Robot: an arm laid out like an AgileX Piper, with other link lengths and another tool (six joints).
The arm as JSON. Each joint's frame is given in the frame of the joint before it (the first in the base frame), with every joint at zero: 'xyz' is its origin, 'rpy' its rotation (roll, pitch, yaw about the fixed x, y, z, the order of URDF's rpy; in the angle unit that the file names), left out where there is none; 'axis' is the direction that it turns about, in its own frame. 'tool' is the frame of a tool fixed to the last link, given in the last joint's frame.
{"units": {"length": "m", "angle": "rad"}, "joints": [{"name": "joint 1", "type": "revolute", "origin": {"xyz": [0.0, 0.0, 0.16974]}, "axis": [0.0, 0.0, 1.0]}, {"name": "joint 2", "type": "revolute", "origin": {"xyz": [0.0, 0.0, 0.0]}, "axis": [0.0, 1.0, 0.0]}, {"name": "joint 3", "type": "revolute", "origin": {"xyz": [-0.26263, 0.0, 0.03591]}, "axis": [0.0, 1.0, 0.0]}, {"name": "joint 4", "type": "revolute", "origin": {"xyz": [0.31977, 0.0, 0.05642]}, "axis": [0.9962, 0.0, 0.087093]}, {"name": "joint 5", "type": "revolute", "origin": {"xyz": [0.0, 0.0, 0.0]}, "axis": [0.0, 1.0, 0.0]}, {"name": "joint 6", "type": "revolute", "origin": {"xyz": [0.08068, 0.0, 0.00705]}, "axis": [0.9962, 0.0, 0.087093]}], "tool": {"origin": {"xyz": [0.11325, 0.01, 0.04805], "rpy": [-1.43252, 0.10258, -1.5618]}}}
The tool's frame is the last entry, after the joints.
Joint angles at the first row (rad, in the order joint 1, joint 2, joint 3, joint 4, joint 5, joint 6):
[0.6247 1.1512 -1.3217 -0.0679 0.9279 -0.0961]
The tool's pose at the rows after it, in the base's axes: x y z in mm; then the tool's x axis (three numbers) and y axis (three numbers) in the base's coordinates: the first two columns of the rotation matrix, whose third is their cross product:
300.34 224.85 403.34 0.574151 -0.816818 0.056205 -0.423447 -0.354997 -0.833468
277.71 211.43 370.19 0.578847 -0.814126 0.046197 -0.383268 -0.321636 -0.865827
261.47 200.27 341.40 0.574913 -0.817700 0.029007 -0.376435 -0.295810 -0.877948
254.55 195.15 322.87 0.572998 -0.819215 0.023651 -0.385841 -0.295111 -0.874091
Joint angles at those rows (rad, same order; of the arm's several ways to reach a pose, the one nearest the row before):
[0.6247 0.9668 -1.0579 -0.0592 0.8124 -0.1004]
[0.6247 0.8057 -0.8266 -0.0487 0.6811 -0.1004]
[0.6247 0.6888 -0.6667 -0.0439 0.6146 -0.0856]
[0.6247 0.6405 -0.5932 -0.0439 0.5976 -0.0792]

